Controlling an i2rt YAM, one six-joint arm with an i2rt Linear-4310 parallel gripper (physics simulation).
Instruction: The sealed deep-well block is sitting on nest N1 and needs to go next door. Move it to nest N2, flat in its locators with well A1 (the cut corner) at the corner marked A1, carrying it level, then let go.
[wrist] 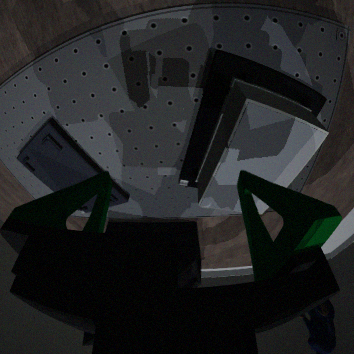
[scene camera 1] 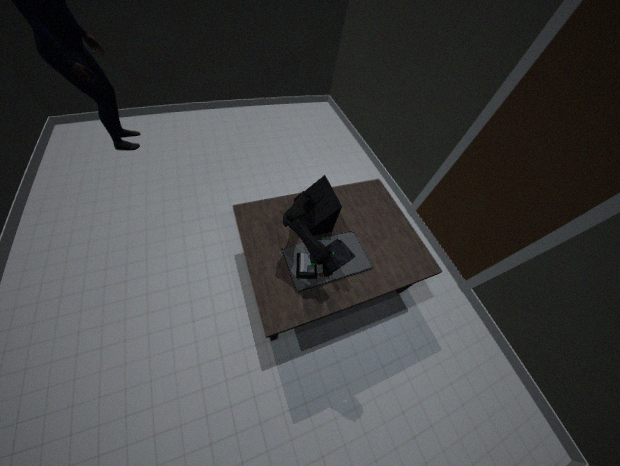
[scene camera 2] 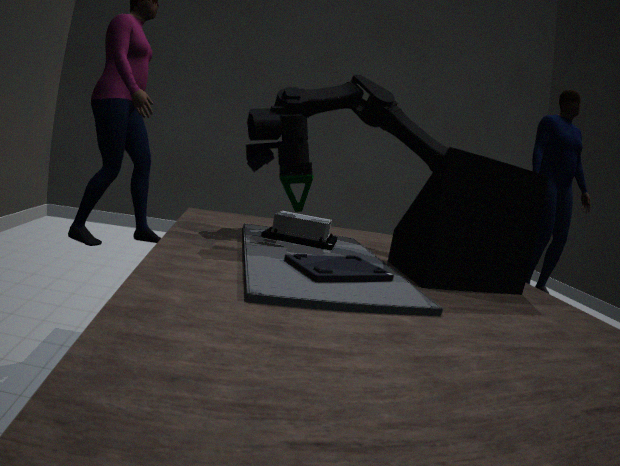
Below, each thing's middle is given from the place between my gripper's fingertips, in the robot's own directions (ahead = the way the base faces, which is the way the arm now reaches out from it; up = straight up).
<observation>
Now: the pale grey block [scene camera 2: 309,227] 3 cm behind my hand, 7 cm to the right of it and 4 cm below it.
</observation>
